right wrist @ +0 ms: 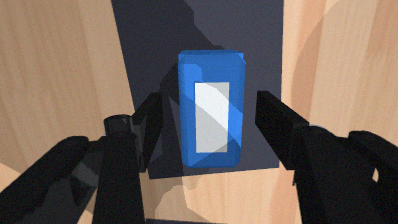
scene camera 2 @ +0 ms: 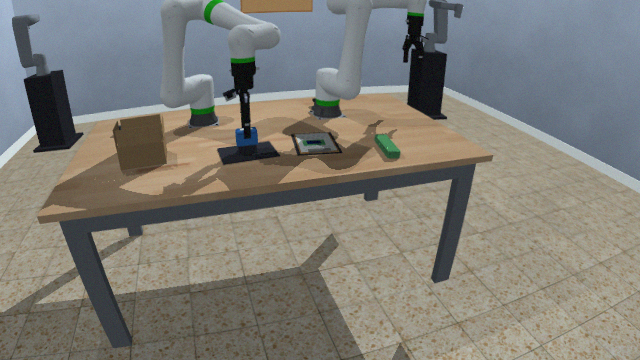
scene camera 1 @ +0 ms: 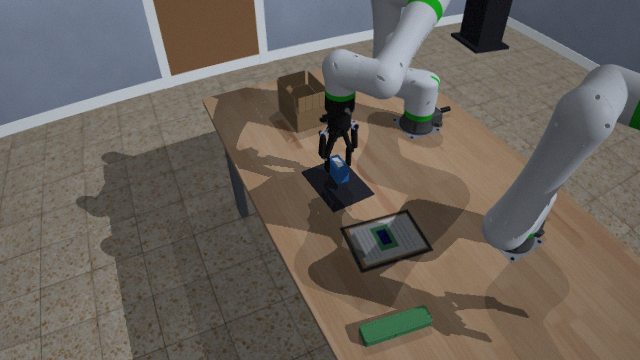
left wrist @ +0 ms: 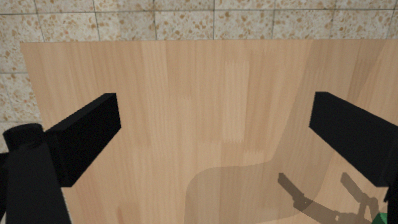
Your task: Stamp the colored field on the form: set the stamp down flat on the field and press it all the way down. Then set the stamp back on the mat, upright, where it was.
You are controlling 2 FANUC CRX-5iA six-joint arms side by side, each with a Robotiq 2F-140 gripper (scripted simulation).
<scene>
The pictures show: the left gripper, the right gripper, a dark mat and a blue stamp.
The right gripper is seen too in the right wrist view.
</scene>
